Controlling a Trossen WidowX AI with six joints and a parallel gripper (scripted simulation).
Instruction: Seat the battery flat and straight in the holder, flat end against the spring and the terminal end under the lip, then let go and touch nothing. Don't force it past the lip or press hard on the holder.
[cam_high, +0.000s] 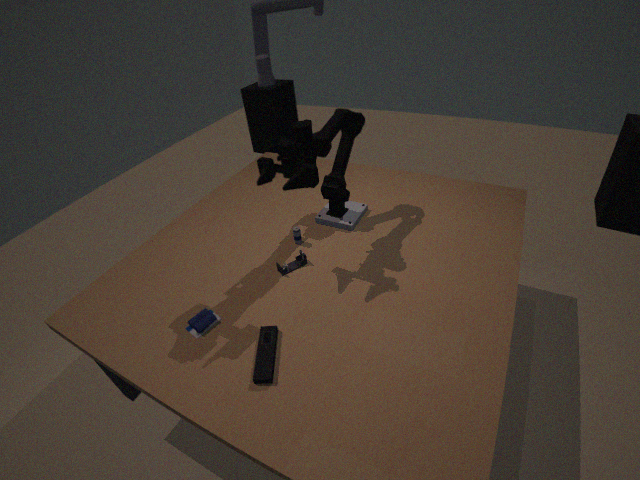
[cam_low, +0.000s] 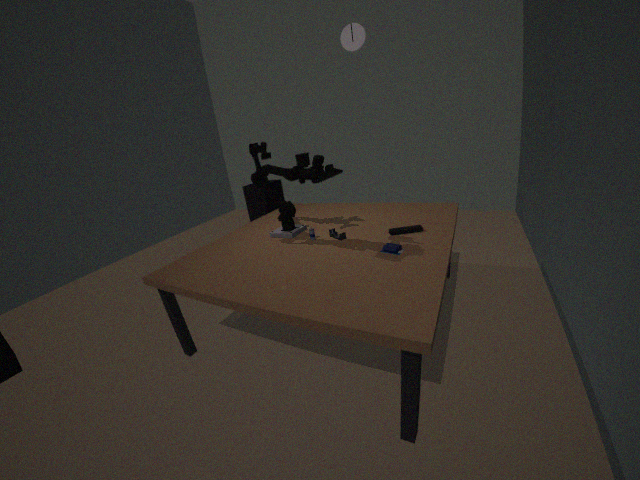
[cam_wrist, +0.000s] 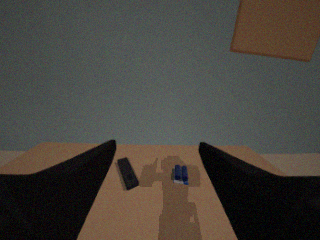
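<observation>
My gripper tip is now 290 mm above the battery, 160 mm past it and 70 mm to the left of it. Also, from my gripper tip: black bar 310 mm below, 270 mm ahead, 120 mm to the left; white pack 310 mm below, 270 mm ahead, 110 mm to the right.
</observation>
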